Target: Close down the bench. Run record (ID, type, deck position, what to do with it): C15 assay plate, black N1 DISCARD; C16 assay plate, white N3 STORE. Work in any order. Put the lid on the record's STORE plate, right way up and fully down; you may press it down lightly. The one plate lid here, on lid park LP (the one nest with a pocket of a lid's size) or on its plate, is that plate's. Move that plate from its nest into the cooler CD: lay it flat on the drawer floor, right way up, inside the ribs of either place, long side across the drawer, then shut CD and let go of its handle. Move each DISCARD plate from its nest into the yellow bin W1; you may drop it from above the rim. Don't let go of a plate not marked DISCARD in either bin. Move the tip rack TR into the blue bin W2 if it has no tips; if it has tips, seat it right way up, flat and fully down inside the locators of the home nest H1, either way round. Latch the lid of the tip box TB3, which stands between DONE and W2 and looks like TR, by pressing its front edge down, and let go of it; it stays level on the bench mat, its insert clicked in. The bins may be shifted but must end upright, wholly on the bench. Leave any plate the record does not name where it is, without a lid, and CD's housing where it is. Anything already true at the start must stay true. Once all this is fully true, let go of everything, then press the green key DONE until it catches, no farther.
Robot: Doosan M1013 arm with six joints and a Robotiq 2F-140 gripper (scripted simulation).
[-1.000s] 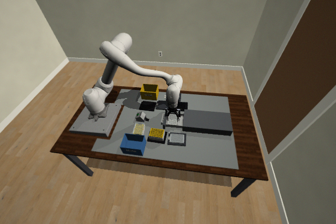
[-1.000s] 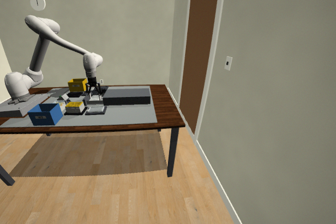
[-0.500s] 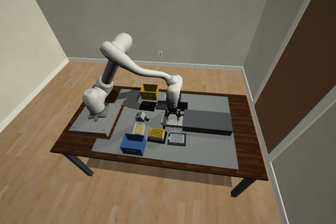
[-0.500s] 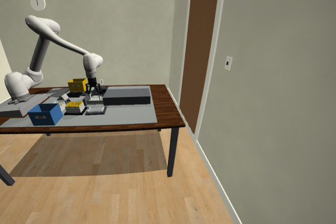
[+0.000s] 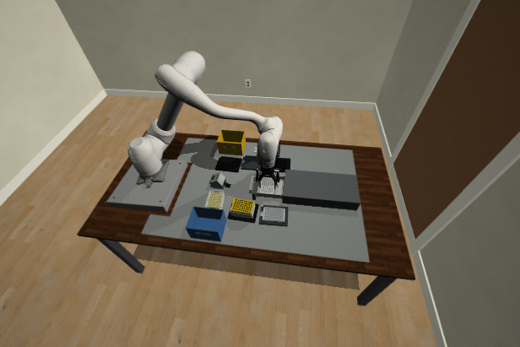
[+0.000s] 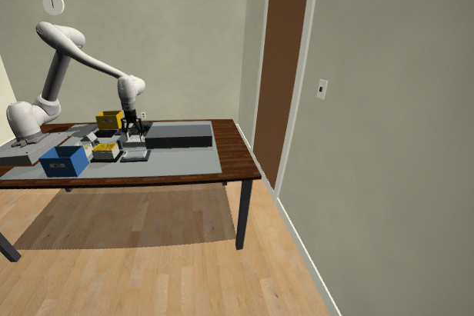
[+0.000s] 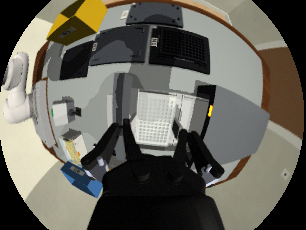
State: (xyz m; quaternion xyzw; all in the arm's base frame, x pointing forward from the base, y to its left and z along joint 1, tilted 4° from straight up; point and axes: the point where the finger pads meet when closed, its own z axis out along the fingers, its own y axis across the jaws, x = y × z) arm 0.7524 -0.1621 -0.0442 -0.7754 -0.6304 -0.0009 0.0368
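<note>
Right now my hand is 10 mm above the plate lid. Also, from my hand: white plate 20 mm below; cooler drawer 30 mm ahead, 10 mm to the right, 20 mm below; black plate 90 mm ahead, 180 mm to the left, 20 mm below.
</note>
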